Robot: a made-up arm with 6 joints. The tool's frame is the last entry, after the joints. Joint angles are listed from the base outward.
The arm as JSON. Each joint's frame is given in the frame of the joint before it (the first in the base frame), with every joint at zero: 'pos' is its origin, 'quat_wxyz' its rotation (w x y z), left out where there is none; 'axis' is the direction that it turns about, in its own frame. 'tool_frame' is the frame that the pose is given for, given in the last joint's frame.
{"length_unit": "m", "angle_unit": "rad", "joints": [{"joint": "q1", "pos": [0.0, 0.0, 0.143], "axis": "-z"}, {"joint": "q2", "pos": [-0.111, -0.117, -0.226], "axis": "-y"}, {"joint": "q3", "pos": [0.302, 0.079, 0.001], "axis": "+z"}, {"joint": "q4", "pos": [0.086, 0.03, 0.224], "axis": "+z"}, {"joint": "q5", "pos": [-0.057, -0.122, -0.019], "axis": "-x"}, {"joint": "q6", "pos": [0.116, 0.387, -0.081], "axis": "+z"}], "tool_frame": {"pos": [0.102, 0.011, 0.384]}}
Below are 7 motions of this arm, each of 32 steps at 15 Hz.
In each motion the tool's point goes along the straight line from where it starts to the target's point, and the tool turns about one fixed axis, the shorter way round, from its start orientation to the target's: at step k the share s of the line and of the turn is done. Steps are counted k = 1, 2, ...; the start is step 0. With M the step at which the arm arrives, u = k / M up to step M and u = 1 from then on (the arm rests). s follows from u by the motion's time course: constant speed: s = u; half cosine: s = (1 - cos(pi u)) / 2; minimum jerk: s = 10 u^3 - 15 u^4 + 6 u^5.
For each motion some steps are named. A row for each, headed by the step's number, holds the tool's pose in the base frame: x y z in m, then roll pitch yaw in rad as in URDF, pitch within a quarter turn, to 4 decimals.
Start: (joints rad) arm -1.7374 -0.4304 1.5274 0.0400 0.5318 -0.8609
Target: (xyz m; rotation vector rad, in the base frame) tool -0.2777 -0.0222 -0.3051 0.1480 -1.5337 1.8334
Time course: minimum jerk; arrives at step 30
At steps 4, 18, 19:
4: -0.1819 -0.0391 0.1976 -0.0882 -0.0853 2.4440
18: -0.2467 -0.0277 -0.1424 -0.8328 -0.4158 2.4743
19: -0.2522 -0.0267 -0.1710 -0.9005 -0.4409 2.4892

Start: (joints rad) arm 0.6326 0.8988 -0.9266 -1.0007 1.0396 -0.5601
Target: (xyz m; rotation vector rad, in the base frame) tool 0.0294 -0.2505 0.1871 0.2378 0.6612 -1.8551
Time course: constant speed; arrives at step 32
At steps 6, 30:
6: -0.0114 -0.3767 0.3931 -0.3329 0.1985 -2.8098
30: 0.0263 -0.2602 0.2029 -0.3831 0.4587 -2.0794

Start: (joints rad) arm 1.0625 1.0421 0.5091 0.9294 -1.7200 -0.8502
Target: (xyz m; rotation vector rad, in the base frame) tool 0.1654 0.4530 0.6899 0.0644 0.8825 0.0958
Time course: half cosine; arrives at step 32
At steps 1, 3, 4, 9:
1: 0.0429 0.1332 0.8857 0.5727 0.4073 -0.2458
3: 0.0452 0.1393 0.8820 0.5636 0.4147 -0.2368
4: 0.0473 0.1446 0.8787 0.5558 0.4212 -0.2290
9: 0.0650 0.1910 0.8503 0.4886 0.4803 -0.1622

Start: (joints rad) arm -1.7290 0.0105 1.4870 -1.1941 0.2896 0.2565
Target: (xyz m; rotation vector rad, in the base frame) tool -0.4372 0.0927 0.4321 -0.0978 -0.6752 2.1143
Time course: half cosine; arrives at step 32
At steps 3, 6, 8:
3: -0.4755 0.1314 0.2987 -0.2914 0.0585 2.2663
6: -0.4730 0.1289 0.3073 -0.3071 0.0438 2.2623
8: -0.4706 0.1265 0.3157 -0.3226 0.0292 2.2585

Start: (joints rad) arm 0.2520 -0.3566 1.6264 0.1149 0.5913 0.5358
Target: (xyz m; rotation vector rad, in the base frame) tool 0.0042 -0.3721 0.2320 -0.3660 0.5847 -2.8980
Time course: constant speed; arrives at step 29
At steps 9, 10, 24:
9: -0.1111 -0.0053 0.1898 -0.2494 -0.0396 2.4115
10: -0.1054 -0.0236 0.1919 -0.2535 -0.0512 2.4575
24: -0.0246 -0.2804 0.2214 -0.3631 -0.1817 3.1130

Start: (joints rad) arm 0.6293 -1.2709 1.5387 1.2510 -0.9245 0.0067
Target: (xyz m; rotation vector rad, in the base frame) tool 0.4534 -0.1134 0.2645 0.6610 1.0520 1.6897
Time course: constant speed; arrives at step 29
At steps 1, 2, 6, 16, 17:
1: 0.6198 -0.1803 -0.0229 1.7083 -1.0839 1.6648
2: 0.6138 -0.1779 -0.0126 1.6570 -1.0474 1.7063
6: 0.5901 -0.1683 0.0284 1.5019 -0.8941 1.8211
16: 0.5306 -0.1445 0.1311 1.2770 -0.4874 1.9331
17: 0.5247 -0.1421 0.1413 1.2602 -0.4460 1.9373

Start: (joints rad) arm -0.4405 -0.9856 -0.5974 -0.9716 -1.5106 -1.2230
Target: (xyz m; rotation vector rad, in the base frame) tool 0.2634 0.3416 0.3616 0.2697 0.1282 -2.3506
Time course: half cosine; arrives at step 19
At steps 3, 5, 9, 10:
3: 0.3479 0.0042 0.2259 0.1797 0.4761 -2.3097
5: 0.3388 0.0405 0.2405 0.1572 0.4506 -2.3185
9: 0.3121 0.1473 0.2834 0.0940 0.3746 -2.3401
10: 0.3046 0.1769 0.2954 0.0771 0.3533 -2.3451

